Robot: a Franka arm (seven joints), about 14 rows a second.
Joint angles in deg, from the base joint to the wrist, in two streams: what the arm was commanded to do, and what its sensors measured. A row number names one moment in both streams.
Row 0, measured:
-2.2 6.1 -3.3 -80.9 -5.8 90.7 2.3
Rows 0 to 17, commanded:
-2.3 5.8 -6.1 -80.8 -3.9 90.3 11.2
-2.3 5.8 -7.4 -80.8 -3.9 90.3 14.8
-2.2 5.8 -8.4 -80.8 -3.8 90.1 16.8
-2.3 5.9 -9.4 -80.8 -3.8 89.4 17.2
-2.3 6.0 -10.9 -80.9 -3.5 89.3 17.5
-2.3 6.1 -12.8 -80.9 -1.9 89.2 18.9
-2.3 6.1 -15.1 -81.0 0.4 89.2 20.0
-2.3 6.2 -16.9 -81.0 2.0 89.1 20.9
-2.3 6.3 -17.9 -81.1 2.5 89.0 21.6
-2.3 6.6 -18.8 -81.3 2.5 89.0 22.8
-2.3 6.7 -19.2 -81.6 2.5 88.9 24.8
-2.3 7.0 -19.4 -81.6 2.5 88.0 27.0
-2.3 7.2 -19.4 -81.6 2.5 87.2 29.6
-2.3 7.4 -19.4 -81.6 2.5 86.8 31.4
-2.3 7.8 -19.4 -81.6 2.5 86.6 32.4
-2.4 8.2 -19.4 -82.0 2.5 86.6 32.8
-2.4 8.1 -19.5 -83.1 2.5 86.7 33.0
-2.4 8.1 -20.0 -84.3 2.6 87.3 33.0
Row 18, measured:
-2.5 8.0 -19.1 -82.3 1.5 87.1 31.4
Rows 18 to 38, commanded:
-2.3 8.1 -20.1 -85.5 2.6 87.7 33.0
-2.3 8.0 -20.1 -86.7 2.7 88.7 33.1
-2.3 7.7 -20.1 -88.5 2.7 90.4 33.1
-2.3 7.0 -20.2 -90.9 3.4 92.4 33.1
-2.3 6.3 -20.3 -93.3 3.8 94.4 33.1
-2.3 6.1 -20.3 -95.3 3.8 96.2 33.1
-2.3 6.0 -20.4 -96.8 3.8 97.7 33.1
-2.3 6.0 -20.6 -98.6 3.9 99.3 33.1
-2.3 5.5 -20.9 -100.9 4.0 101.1 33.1
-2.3 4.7 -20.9 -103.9 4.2 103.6 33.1
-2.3 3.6 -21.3 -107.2 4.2 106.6 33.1
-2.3 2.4 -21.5 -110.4 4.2 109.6 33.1
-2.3 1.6 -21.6 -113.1 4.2 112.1 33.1
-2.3 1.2 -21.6 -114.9 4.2 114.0 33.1
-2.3 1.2 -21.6 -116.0 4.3 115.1 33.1
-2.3 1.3 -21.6 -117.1 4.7 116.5 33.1
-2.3 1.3 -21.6 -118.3 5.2 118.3 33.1
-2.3 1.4 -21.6 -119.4 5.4 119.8 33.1
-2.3 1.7 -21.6 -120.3 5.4 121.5 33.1
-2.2 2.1 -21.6 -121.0 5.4 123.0 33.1
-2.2 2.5 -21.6 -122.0 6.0 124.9 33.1
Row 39, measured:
-2.6 3.6 -21.5 -118.1 4.1 119.9 32.5
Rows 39 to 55, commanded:
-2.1 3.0 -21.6 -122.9 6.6 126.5 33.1
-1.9 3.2 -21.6 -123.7 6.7 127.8 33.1
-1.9 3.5 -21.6 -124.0 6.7 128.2 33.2
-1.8 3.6 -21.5 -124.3 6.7 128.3 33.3
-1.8 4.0 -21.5 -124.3 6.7 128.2 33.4
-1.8 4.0 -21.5 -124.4 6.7 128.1 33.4
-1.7 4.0 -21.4 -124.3 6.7 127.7 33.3
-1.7 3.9 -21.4 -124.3 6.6 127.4 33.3
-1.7 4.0 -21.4 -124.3 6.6 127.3 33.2
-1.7 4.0 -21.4 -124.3 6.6 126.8 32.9
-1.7 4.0 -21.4 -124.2 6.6 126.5 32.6
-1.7 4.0 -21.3 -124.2 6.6 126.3 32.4
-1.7 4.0 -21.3 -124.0 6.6 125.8 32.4
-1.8 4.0 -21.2 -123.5 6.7 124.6 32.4
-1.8 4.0 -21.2 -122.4 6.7 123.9 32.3
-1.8 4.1 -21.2 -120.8 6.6 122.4 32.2
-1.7 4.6 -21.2 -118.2 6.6 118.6 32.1
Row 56, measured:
-2.0 4.2 -21.2 -123.2 5.4 125.4 32.7
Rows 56 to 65, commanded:
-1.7 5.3 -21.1 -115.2 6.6 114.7 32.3
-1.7 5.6 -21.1 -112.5 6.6 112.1 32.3
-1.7 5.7 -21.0 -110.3 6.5 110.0 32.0
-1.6 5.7 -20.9 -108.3 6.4 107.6 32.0
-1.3 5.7 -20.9 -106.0 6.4 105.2 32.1
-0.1 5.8 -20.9 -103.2 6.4 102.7 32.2
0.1 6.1 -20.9 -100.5 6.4 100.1 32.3
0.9 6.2 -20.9 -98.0 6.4 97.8 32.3
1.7 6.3 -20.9 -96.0 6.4 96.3 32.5
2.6 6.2 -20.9 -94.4 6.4 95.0 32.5
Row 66, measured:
0.7 4.4 -20.6 -101.4 5.4 100.2 32.6
